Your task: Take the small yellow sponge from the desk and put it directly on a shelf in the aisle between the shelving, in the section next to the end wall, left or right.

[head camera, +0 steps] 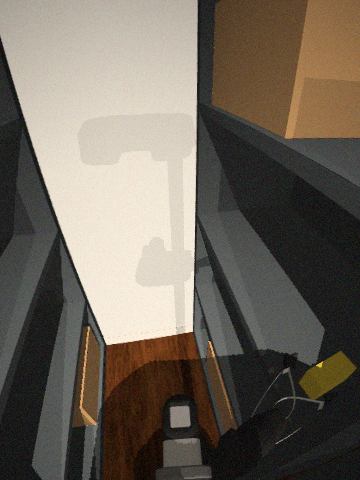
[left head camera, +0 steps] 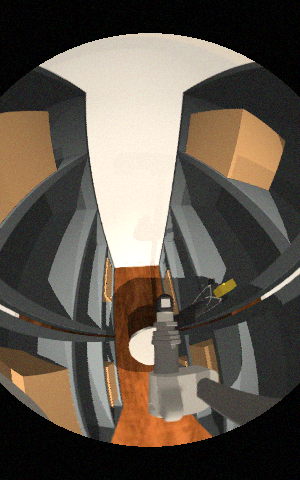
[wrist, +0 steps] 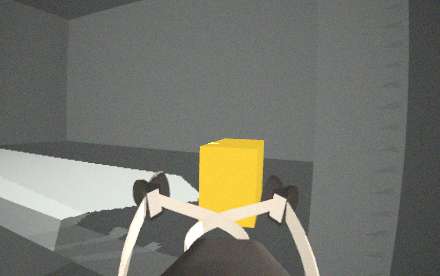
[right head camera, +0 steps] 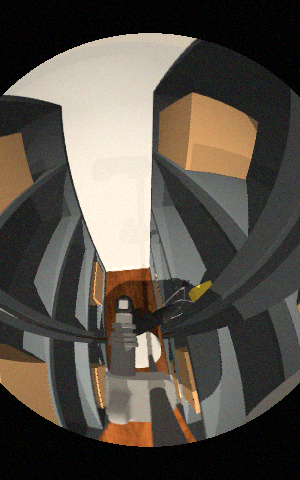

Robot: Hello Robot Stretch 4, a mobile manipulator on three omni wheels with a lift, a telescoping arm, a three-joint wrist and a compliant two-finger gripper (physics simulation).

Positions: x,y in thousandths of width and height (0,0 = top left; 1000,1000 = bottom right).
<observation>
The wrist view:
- my gripper: 490,683
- small yellow sponge: 524,639
</observation>
